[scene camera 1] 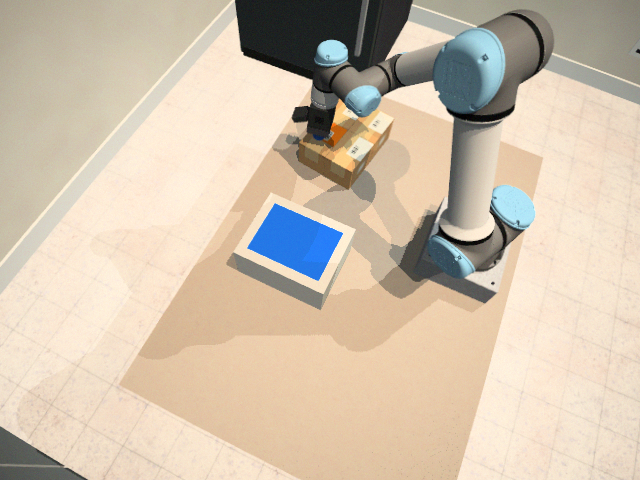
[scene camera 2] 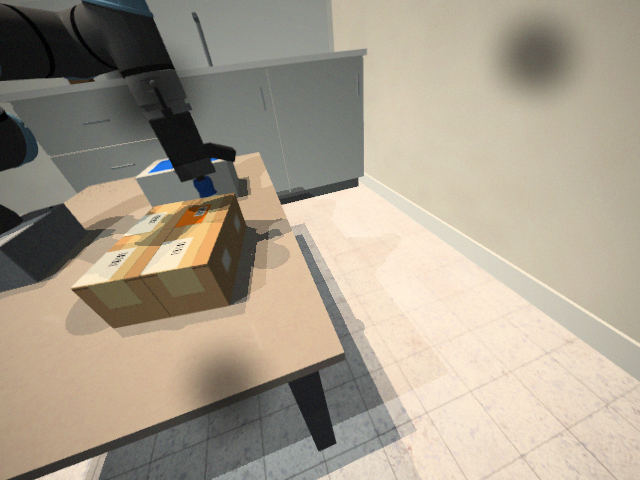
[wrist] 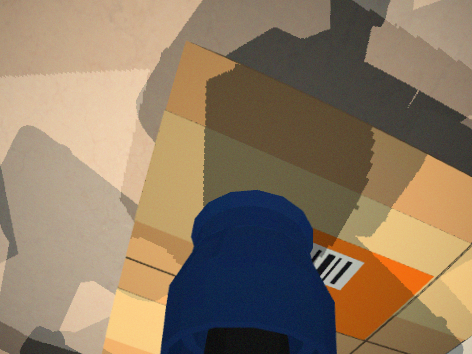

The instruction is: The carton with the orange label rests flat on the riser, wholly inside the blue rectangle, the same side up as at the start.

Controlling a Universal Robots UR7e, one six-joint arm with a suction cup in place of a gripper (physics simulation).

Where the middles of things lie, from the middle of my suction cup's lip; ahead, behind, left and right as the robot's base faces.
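White riser with blue rectangle [scene camera 1: 293, 249]: from my suction cup, 36 cm to the left, 3 cm behind, 7 cm below.
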